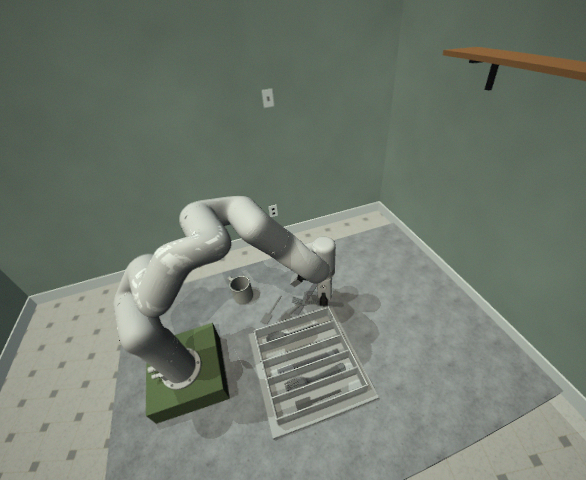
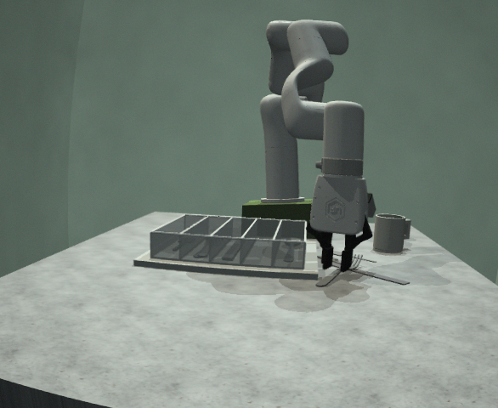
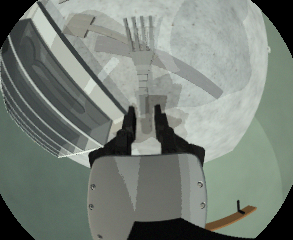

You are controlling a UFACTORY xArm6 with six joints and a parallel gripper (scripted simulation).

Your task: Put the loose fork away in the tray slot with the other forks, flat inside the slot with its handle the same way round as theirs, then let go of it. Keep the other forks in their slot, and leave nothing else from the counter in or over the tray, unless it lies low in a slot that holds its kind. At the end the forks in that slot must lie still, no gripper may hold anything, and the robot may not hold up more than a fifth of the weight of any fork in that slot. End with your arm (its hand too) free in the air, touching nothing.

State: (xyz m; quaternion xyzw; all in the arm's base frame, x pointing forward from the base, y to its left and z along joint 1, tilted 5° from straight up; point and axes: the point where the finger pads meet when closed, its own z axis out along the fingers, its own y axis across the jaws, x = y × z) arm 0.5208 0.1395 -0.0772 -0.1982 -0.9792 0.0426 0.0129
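Right now my hand is 21 cm to the left of the cutlery tray, 14 cm past it and 1 cm below it.
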